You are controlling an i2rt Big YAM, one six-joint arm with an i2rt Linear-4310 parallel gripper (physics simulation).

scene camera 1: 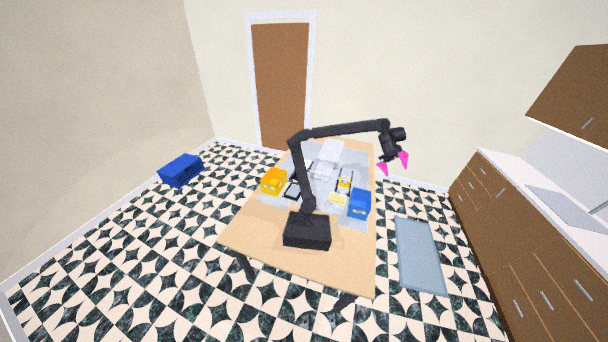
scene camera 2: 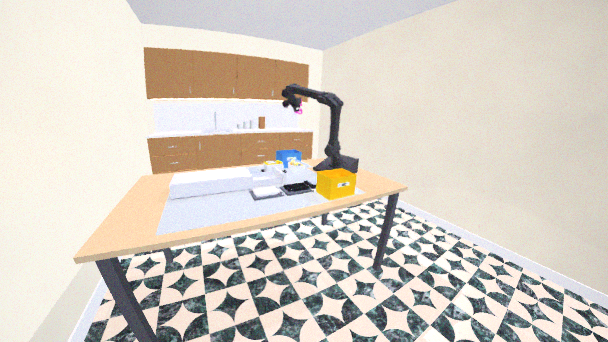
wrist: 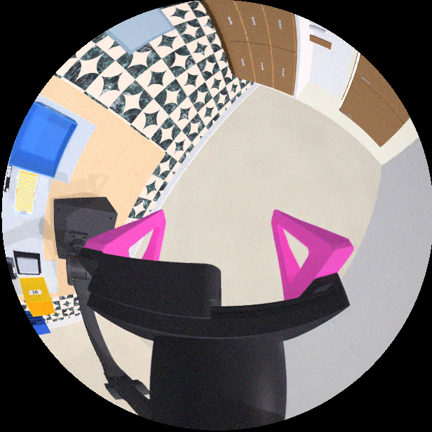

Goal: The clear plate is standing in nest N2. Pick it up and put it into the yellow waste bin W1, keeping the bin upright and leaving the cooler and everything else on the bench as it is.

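Pixels of known places: gripper, fingertip midpoint: (scene camera 1: 396, 173) (scene camera 2: 301, 109); arm's base, link origin: (scene camera 1: 303, 222) (scene camera 2: 337, 165).
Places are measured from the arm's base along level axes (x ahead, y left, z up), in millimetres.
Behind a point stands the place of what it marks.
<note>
The yellow bin (scene camera 1: 273, 181) {x 386, y 286, z -55 mm} (scene camera 2: 336, 184) {x 393, y 315, z 24 mm} (wrist: 37, 295) stands upright at the bench's edge. Low dark frames stand near it; one with a pale grey inside (scene camera 1: 293, 191) {x 284, y 105, z -39 mm} (wrist: 28, 263) is beside the bin. In the scene camera 2 view, a white plate-like piece (scene camera 2: 266, 191) {x 661, y 70, z -34 mm} lies in one frame, and another frame (scene camera 2: 297, 188) {x 500, y 132, z -33 mm} looks black inside. I cannot tell which nest is N2, nor make out the clear plate for certain. My gripper (scene camera 1: 395, 171) {x 34, y -413, z 405 mm} (scene camera 2: 300, 108) {x 34, y -413, z 405 mm} (wrist: 218, 215) is open and empty, high above and out beyond the bench's side, far from the bin and nests.
A blue bin (scene camera 1: 359, 204) {x 238, y -390, z -55 mm} (scene camera 2: 288, 157) {x 238, y -309, z 26 mm} (wrist: 44, 139) stands on the opposite side from the yellow bin. A yellow-topped rack (scene camera 1: 337, 200) {x 197, y -213, z 8 mm} (wrist: 26, 191) is beside it. A long white box (scene camera 1: 332, 149) {x 859, y -196, z 25 mm} (scene camera 2: 210, 183) {x 908, y -93, z 10 mm} stands farther along the bench. The arm's base (scene camera 1: 307, 231) {x -80, y -30, z 31 mm} is at the near end.
</note>
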